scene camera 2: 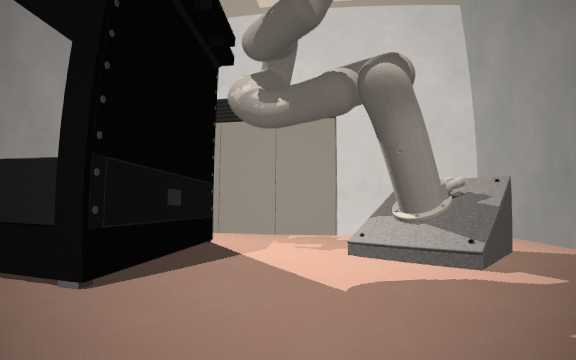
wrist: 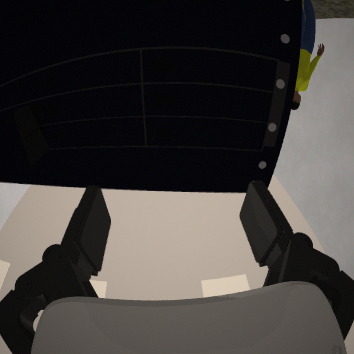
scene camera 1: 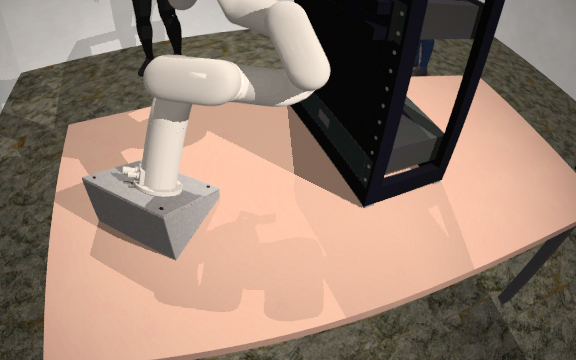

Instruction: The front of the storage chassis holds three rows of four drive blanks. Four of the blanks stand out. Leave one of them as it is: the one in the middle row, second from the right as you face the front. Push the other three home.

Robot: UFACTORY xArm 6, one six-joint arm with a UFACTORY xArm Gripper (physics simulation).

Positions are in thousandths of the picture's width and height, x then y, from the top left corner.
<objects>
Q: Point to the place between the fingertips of my gripper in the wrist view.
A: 496, 569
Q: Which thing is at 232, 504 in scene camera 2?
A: A black rack.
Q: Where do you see a black rack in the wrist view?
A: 566, 292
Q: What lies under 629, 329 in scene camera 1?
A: A black rack.
</objects>
